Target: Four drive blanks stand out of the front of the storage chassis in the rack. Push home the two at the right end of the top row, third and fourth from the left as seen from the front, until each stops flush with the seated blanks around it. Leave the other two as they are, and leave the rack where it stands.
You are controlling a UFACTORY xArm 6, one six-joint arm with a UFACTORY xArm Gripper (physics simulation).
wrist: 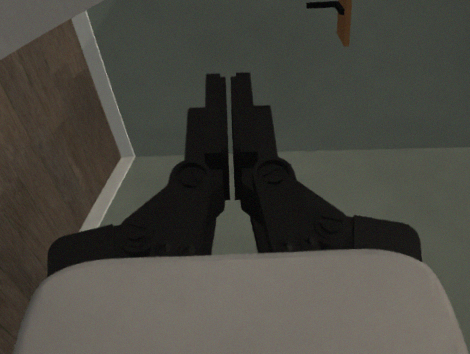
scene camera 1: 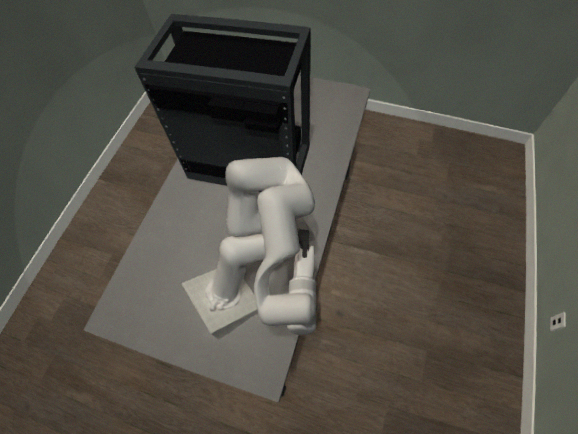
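Where they show: gripper, between the fingertips: [wrist: 228, 101] [scene camera 1: 303, 231]; arm's base, origin of its link: [scene camera 1: 223, 293].
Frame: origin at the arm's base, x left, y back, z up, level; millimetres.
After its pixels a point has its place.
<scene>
The black rack [scene camera 1: 215, 74] {x 77, y -501, z 546 mm} stands upright at the back of the grey table in the scene view. The storage chassis [scene camera 1: 215, 137] {x 135, y -489, z 263 mm} shows as a dark front inside it. Dark blocky shapes stand out near its upper right, but single drive blanks are too dark to tell apart or count. My gripper [scene camera 1: 304, 241] {x -263, y -166, z 293 mm} [wrist: 228, 101] {x -263, y -166, z 293 mm} is shut and empty, with a thin gap between its fingers. It is well in front of the rack, by the table's right edge, partly hidden by the arm. The rack and the blanks do not show in the wrist view.
The arm's white links rise between the gripper and the rack's lower front. Its base plate [scene camera 1: 200, 300] {x 62, y 51, z 35 mm} lies on the grey table [scene camera 1: 145, 265] {x 372, y -59, z -76 mm}. Wooden floor [scene camera 1: 425, 250] lies to the right. In the wrist view, an orange-brown piece [wrist: 344, 27] with a black bar shows at upper right, before a green wall.
</scene>
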